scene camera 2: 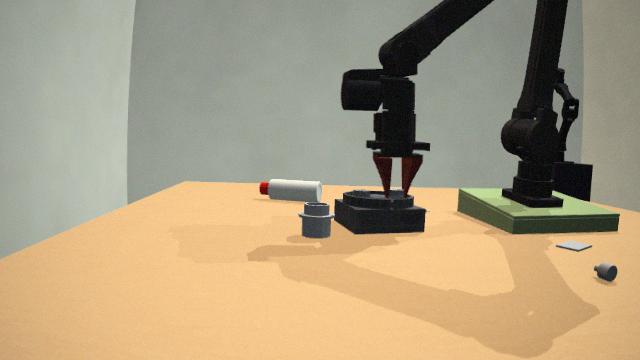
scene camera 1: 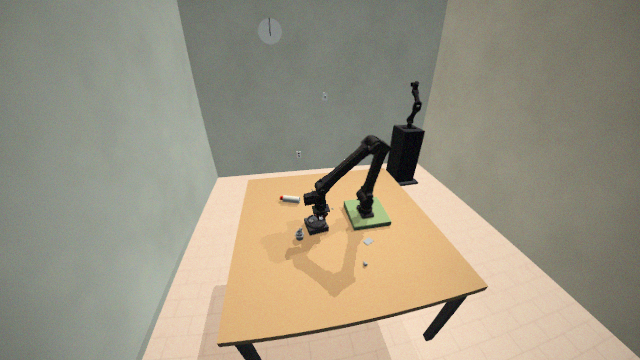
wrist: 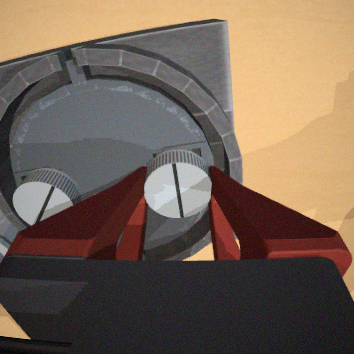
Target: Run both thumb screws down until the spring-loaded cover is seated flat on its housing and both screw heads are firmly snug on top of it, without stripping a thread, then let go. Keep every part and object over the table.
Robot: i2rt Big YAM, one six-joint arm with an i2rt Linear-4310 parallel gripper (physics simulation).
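Places are measured from the arm's base along level axes (x ahead, y right, z down), in metres.
Pixels of known places: gripper, fingertip midpoint: (scene camera 2: 395, 197) (scene camera 1: 321, 220) (wrist: 177, 176); arm's base, origin of the base link: (scene camera 2: 531, 201) (scene camera 1: 365, 211).
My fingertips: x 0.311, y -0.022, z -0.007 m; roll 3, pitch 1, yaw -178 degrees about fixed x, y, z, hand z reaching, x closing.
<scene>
For each thing: its middle in the pictures, then the offset to it from my fingertips.
- dark square housing, body centre: (wrist: 119, 160) (scene camera 2: 377, 210) (scene camera 1: 316, 223) dz +0.023, dx +0.032, dy -0.002 m
- grey round cover, body centre: (wrist: 115, 171) (scene camera 2: 378, 203) (scene camera 1: 316, 222) dz +0.010, dx +0.032, dy -0.002 m
- grey flanged cylinder, body centre: (scene camera 2: 316, 219) (scene camera 1: 299, 235) dz +0.026, dx +0.150, dy -0.078 m
- white bottle, body centre: (scene camera 2: 289, 190) (scene camera 1: 289, 199) dz +0.026, dx +0.172, dy +0.302 m
- small flat plate, body centre: (scene camera 2: 574, 245) (scene camera 1: 368, 241) dz +0.049, dx -0.249, dy -0.195 m
- small knob, body centre: (scene camera 2: 603, 270) (scene camera 1: 364, 263) dz +0.041, dx -0.164, dy -0.345 m
The dark square housing (scene camera 1: 317, 230) (scene camera 2: 381, 222) (wrist: 210, 65) stands on the table with a raised round rim. The grey round cover (wrist: 110, 120) lies inside the rim; whether it is seated flat cannot be told. My gripper (scene camera 2: 397, 196) (wrist: 177, 176) points down and is shut on one thumb screw (wrist: 177, 192), with a red finger at each side of its knurled head. The other thumb screw (wrist: 42, 202) stands at the left in the wrist view, apart from the fingertips, close to the left finger. The undersides of both heads are hidden.
A grey flanged cylinder (scene camera 1: 299, 234) (scene camera 2: 316, 225) stands beside the housing. A white bottle (scene camera 1: 291, 199) (scene camera 2: 295, 190) with a red cap lies behind. A small flat plate (scene camera 1: 368, 241) (scene camera 2: 574, 246) and a small knob (scene camera 1: 365, 264) (scene camera 2: 607, 272) lie near the green base (scene camera 1: 352, 220) (scene camera 2: 560, 225).
</scene>
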